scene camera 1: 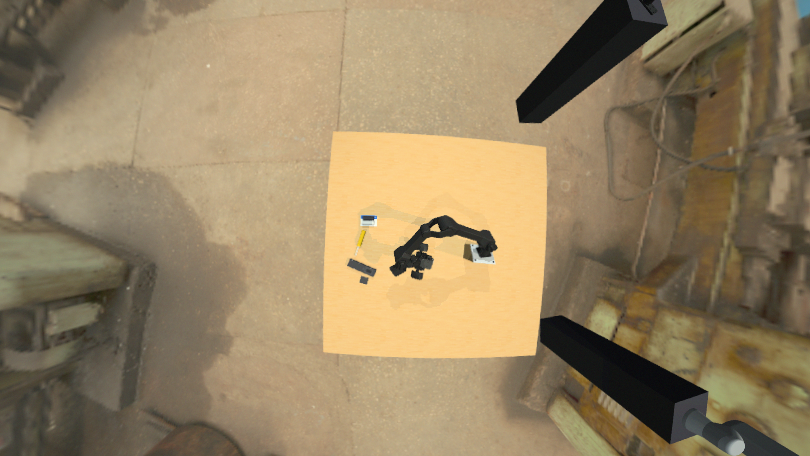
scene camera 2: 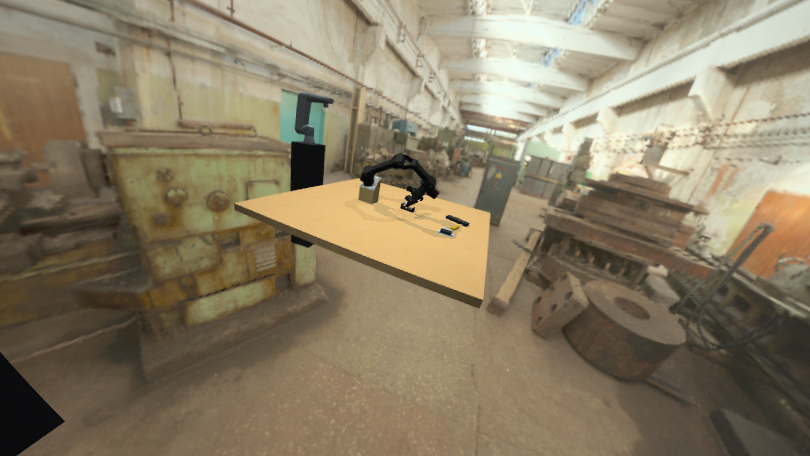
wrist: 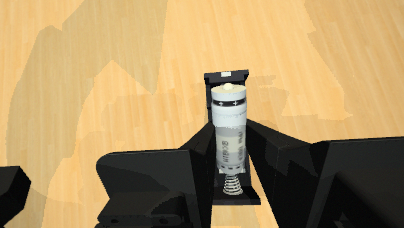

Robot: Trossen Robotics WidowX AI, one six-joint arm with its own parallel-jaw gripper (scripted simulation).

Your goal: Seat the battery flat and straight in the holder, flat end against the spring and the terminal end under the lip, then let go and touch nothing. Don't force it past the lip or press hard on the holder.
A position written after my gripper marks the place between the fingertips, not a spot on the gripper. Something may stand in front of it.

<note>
In view: my gripper (wrist: pixel 228 125) and a battery (wrist: pixel 229 106).
Scene camera 1 does not show the battery, which is hidden by my gripper.
</note>
